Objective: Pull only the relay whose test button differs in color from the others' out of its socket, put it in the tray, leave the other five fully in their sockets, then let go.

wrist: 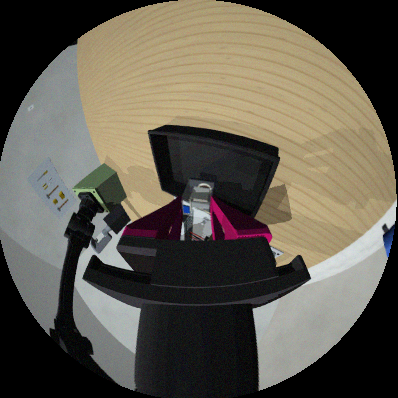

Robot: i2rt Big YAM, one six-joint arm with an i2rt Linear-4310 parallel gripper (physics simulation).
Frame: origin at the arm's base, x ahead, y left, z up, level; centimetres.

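Seen in the pictures: gripper, fingertip midpoint: (pixel 196 200); arm's base, origin of the base link: (pixel 91 201).
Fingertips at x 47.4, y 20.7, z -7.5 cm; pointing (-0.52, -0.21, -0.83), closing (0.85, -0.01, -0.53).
Note:
Offsets run from my fingertips to a thing's middle. "*": to the spot under its first point.
My gripper (pixel 196 200) is shut on a clear-cased relay @(dx -0.2, dy +0.0, dz -0.8 cm) (pixel 201 194) with a blue test button on its side. The held relay overlaps the near edge of the black tray @(* dx +0.9, dy +1.8, dz -6.7 cm) (pixel 230 159) in the wrist view; its exact height above the tray cannot be told. The tray's visible inside shows no relay. Between the magenta fingers, below the held relay, a small stretch of pale panel with red wires shows. The other five relays and their sockets are hidden behind the gripper or too small to make out.
A green box (pixel 102 186) on a black jointed arm (pixel 72 270) stands at the left. A pale sheet with yellow and brown marks (pixel 52 187) lies further left. A corner of the panel @(* dx +15.2, dy -13.8, dz -6.7 cm) (pixel 276 252) shows right of the gripper. A blue object (pixel 389 242) is at the right edge.

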